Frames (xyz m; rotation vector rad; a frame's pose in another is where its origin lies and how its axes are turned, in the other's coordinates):
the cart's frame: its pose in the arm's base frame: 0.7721 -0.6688 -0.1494 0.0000 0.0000 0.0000
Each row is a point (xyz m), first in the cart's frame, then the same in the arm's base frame.
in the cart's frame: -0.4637 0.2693 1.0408
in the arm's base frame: 0.3084 -0.3995 0.8914
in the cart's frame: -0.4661 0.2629 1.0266
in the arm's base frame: 0.3060 -0.4059 0.8772
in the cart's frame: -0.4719 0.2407 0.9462
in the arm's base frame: 0.3002 -0.4281 0.7968
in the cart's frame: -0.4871 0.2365 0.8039
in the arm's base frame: 0.2850 -0.4323 0.6545
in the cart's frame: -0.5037 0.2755 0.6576
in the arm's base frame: 0.2684 -0.3933 0.5082
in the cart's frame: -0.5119 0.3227 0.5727
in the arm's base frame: 0.2602 -0.3461 0.4233
